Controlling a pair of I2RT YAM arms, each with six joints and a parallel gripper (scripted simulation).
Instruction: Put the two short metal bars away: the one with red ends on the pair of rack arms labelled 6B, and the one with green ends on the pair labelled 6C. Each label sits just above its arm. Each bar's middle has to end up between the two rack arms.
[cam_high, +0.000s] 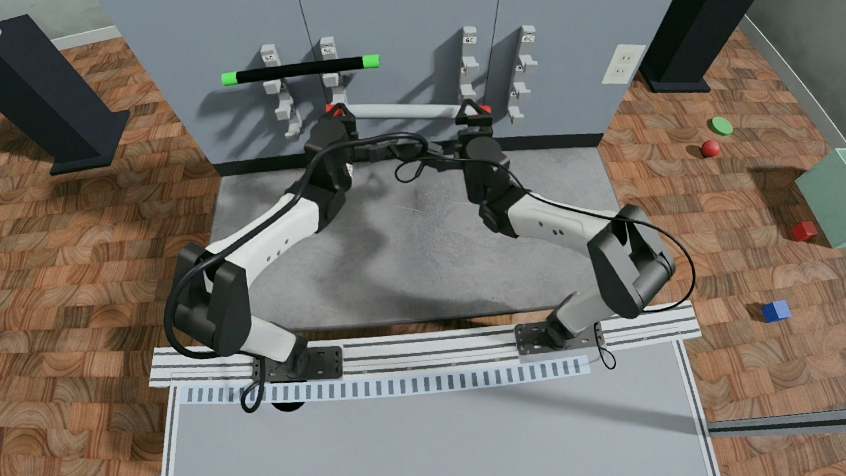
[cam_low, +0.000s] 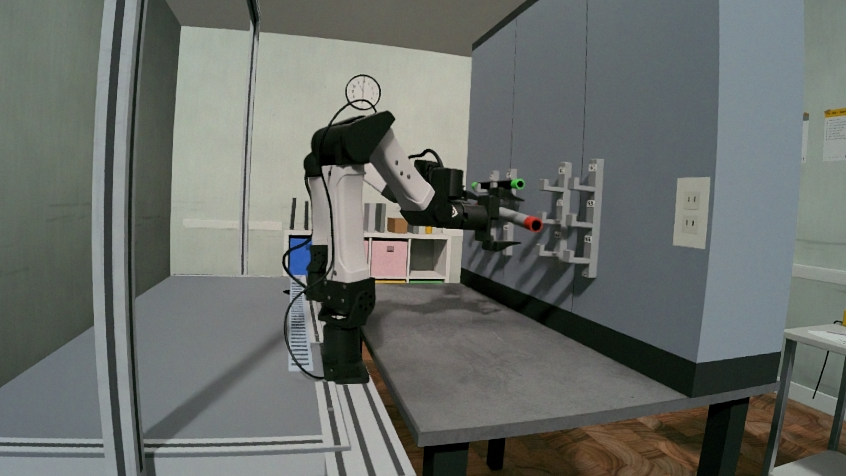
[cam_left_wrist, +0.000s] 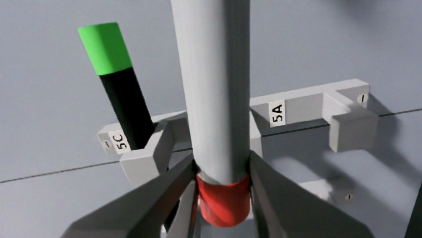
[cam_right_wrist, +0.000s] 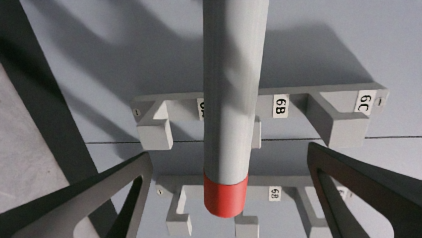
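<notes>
Right now my right hand is 80 mm short of the rack strip, 10 mm to the left of it and 20 mm below it. From my right hand the other things lie so: red-ended bar: 20 mm ahead, 120 mm to the left, 10 mm above; then blue-grey wall: 230 mm ahead, 110 mm to the left, 190 mm above; then green-ended bar: 90 mm ahead, 330 mm to the left, 100 mm above.
My left hand is 7 cm short of the green-ended bar, 7 cm to the right of it and 7 cm below it. Also, from my left hand: red-ended bar (14 cm to the right, 2 cm below); then blue-grey wall (21 cm ahead, 14 cm to the right, 16 cm above); then rack strip (5 cm ahead, 27 cm to the right, 1 cm below).
</notes>
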